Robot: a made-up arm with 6 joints. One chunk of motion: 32 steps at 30 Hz.
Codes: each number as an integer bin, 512 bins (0 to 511) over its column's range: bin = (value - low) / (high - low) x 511, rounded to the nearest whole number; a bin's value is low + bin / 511 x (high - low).
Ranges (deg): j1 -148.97..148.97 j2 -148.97..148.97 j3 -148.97..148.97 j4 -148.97..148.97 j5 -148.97..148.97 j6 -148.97..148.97
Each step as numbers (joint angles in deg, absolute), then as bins.
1 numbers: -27.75 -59.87 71.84 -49.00 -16.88 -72.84
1 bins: 208 153 379 171 227 131
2 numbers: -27.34 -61.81 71.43 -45.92 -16.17 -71.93
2 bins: 209 149 378 177 228 132
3 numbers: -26.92 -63.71 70.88 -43.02 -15.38 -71.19
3 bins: 209 146 377 182 229 133
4 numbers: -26.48 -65.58 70.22 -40.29 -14.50 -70.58
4 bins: 210 143 376 186 231 134
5 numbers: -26.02 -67.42 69.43 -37.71 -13.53 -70.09
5 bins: 211 140 375 191 232 135
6 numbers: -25.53 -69.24 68.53 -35.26 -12.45 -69.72
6 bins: 212 137 373 195 234 136
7 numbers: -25.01 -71.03 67.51 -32.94 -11.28 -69.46
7 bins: 213 134 371 199 236 136
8 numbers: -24.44 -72.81 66.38 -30.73 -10.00 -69.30
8 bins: 214 131 369 203 238 137
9 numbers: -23.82 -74.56 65.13 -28.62 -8.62 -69.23
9 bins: 215 128 367 206 241 137
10 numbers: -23.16 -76.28 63.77 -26.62 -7.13 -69.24
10 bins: 216 125 365 210 243 137
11 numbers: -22.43 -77.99 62.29 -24.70 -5.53 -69.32
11 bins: 217 122 362 213 246 137
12 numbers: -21.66 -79.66 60.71 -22.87 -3.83 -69.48
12 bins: 218 119 360 216 249 136
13 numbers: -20.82 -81.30 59.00 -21.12 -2.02 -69.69
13 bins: 220 116 357 219 252 136
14 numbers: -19.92 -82.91 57.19 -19.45 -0.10 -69.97
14 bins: 221 113 354 222 255 135
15 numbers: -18.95 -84.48 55.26 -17.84 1.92 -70.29
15 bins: 223 111 350 225 259 135
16 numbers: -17.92 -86.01 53.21 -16.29 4.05 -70.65
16 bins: 225 108 347 228 262 134
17 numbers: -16.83 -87.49 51.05 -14.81 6.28 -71.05
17 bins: 227 105 343 230 266 134
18 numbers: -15.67 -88.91 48.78 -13.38 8.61 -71.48
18 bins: 229 103 339 233 270 133
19 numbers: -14.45 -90.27 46.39 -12.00 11.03 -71.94
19 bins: 231 101 335 235 274 132
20 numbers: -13.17 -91.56 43.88 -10.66 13.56 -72.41
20 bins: 233 98 331 237 279 131
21 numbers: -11.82 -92.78 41.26 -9.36 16.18 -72.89
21 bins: 235 96 326 239 283 130
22 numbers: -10.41 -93.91 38.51 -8.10 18.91 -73.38
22 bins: 238 94 322 242 288 130
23 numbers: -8.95 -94.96 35.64 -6.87 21.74 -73.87
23 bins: 240 93 317 244 293 129
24 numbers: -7.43 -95.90 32.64 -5.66 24.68 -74.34
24 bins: 243 91 311 246 298 128
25 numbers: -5.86 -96.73 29.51 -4.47 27.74 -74.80
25 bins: 245 90 306 248 303 127
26 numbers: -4.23 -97.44 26.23 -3.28 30.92 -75.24
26 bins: 248 88 300 250 309 126
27 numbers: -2.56 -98.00 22.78 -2.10 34.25 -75.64
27 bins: 251 87 295 252 314 126
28 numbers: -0.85 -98.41 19.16 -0.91 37.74 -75.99
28 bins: 254 87 288 254 320 125
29 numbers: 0.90 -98.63 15.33 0.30 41.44 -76.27
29 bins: 257 86 282 256 327 125
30 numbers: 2.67 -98.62 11.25 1.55 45.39 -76.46
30 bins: 260 86 275 258 333 124
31 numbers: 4.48 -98.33 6.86 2.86 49.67 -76.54
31 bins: 263 87 267 260 341 124
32 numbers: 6.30 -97.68 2.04 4.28 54.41 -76.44
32 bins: 266 88 259 263 349 124
